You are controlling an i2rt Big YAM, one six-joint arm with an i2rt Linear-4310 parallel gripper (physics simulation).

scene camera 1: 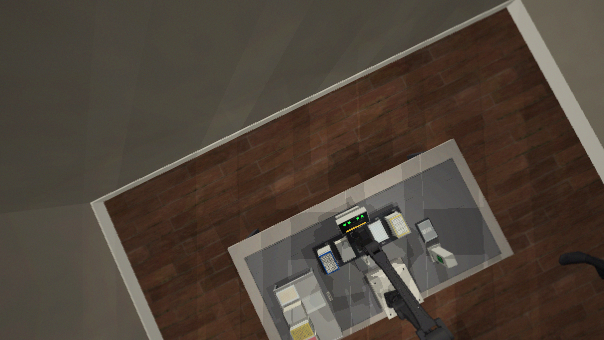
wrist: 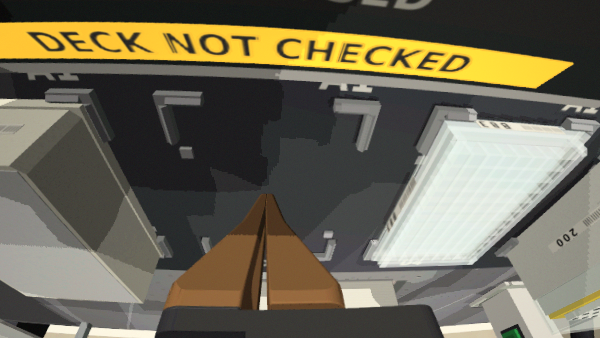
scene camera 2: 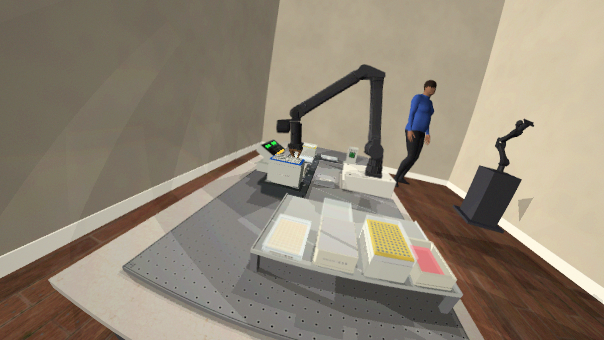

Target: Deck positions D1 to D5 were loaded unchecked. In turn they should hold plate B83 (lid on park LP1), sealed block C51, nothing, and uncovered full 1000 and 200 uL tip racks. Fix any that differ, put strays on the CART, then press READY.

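Where they show: gripper, fingertip midpoint: (wrist: 267,202); arm's base, origin of the base link: (scene camera 1: 394,297) (scene camera 2: 373,173).
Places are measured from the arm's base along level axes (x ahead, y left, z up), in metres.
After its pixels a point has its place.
My gripper (scene camera 2: 295,151) @(z -0.015, x 0.409, y 0.095 m) (wrist: 267,202) @(z -0.015, x 0.409, y 0.095 m) is shut and empty, low over the bare deck position between the block and the lidded plate. A pale block (scene camera 1: 345,249) @(z 0.014, x 0.382, y 0.213 m) (wrist: 45,220) @(z 0.014, x 0.412, y 0.188 m) stands left of it in the wrist view. Clear-lidded plate B83 (scene camera 1: 378,231) @(z -0.014, x 0.421, y -0.030 m) (wrist: 480,195) @(z -0.017, x 0.437, y -0.026 m) sits to its right. Beyond that is the yellow-edged 200 rack (scene camera 1: 398,224) (wrist: 550,240). A blue-edged tip rack (scene camera 1: 328,262) @(z 0.070, x 0.361, y 0.341 m) (scene camera 2: 287,161) @(z 0.066, x 0.342, y 0.369 m) stands at the deck's other end. The green READY button (scene camera 1: 440,259) @(z 0.014, x 0.156, y -0.345 m) (scene camera 2: 352,155) @(z 0.000, x 0.146, y -0.343 m) (wrist: 512,332) @(z -0.010, x 0.158, y -0.343 m) is on a white post. The screen banner (wrist: 250,47) @(z 0.020, x 0.500, y 0.111 m) reads DECK NOT CHECKED.
A raised tray (scene camera 1: 327,320) @(z -0.019, x -0.034, y 0.453 m) holds a cream-welled plate (scene camera 2: 287,237) @(z -0.002, x 0.191, y 0.675 m), a pale block (scene camera 2: 337,245) @(z 0.023, x 0.083, y 0.674 m), a yellow-topped rack (scene camera 2: 389,240) @(z 0.052, x -0.015, y 0.644 m) and a pink-filled reservoir (scene camera 2: 427,259) @(z -0.005, x -0.135, y 0.591 m). The tilted screen (scene camera 1: 353,220) @(z 0.053, x 0.555, y 0.118 m) (scene camera 2: 272,146) @(z 0.045, x 0.542, y 0.126 m) stands behind the deck. A dark-framed pad (scene camera 1: 427,230) @(z -0.061, x 0.318, y -0.362 m) lies near the READY post.
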